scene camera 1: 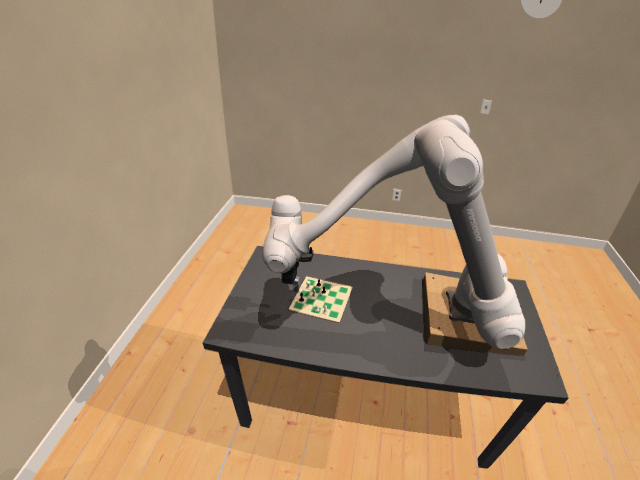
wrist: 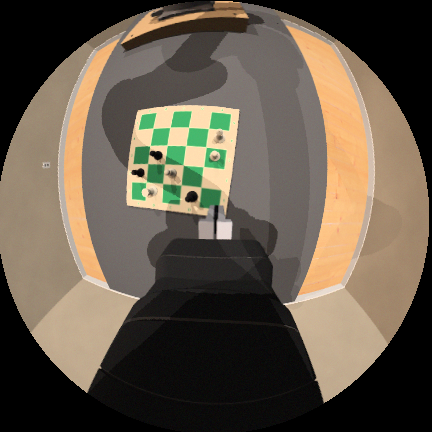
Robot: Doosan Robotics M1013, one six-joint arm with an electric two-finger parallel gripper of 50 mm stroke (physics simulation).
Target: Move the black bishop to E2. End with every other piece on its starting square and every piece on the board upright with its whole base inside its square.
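Places are measured from the arm's base along level axes (x ahead, y left, z up), in millimetres.
Pixels of known places: gripper, fingertip midpoint: [scene camera 1: 296,290] [wrist: 216,213]; arm's base at its link origin: [scene camera 1: 468,308].
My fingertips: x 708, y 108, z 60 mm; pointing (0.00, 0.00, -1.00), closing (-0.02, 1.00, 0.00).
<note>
Ahead of a thing's pixels: the offset from my fingertips to its top centre. Level surfaces: height alone.
The green and cream board @(88 mm back, 82 mm right, 97 mm down) [scene camera 1: 334,313] [wrist: 178,136] lies on the table. Three black pieces stand on it: one @(8 mm back, 48 mm right, 54 mm down) [scene camera 1: 301,297] [wrist: 191,196] on a cream square in the row nearest the gripper, one @(91 mm back, 118 mm right, 66 mm down) [wrist: 156,155] on a cream square two rows farther in, and one @(59 mm back, 159 mm right, 66 mm down) [wrist: 138,172] at the left edge in the wrist view. Which is the bishop I cannot tell; the square labels are unreadable. My gripper [scene camera 1: 293,285] [wrist: 216,213] is shut and empty, above the board's near right corner in the wrist view.
White pieces @(54 mm back, 88 mm right, 66 mm down) [wrist: 172,173] @(20 mm back, 130 mm right, 64 mm down) [wrist: 149,192] @(84 mm back, 7 mm right, 66 mm down) [wrist: 214,156] @(121 mm back, 1 mm left, 54 mm down) [wrist: 219,136] stand on the board, one close beside the far-left corner square's black neighbour. The arm's wooden base plate [scene camera 1: 436,320] [wrist: 190,27] is at the table's other end. The dark table @(103 mm down) [scene camera 1: 361,351] has its edges in view.
</note>
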